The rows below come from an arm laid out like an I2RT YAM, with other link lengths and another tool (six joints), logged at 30 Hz.
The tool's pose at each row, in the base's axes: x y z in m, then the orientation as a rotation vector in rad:
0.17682 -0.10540 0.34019 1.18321 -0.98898 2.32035
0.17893 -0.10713 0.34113 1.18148 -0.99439 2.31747
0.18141 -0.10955 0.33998 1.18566 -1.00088 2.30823
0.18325 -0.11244 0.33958 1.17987 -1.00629 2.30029
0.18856 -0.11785 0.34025 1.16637 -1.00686 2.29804
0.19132 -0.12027 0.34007 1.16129 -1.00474 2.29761
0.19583 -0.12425 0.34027 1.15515 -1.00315 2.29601
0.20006 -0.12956 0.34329 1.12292 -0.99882 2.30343
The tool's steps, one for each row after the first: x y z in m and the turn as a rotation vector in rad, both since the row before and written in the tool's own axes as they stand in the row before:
-0.00048 -0.00043 0.00281 -0.00451 -0.00015 0.00079
-0.00238 0.00071 0.00267 -0.00686 -0.00485 -0.00288
-0.00139 0.00107 0.00297 -0.00850 0.00253 -0.00309
-0.00255 0.00022 0.00717 -0.00538 0.00940 -0.00203
-0.00179 0.00005 0.00321 -0.00075 0.00413 -0.00174
-0.00254 -0.00012 0.00545 -0.00194 0.00472 -0.00235
-0.00015 -0.00027 0.00742 -0.00311 0.02428 0.00168

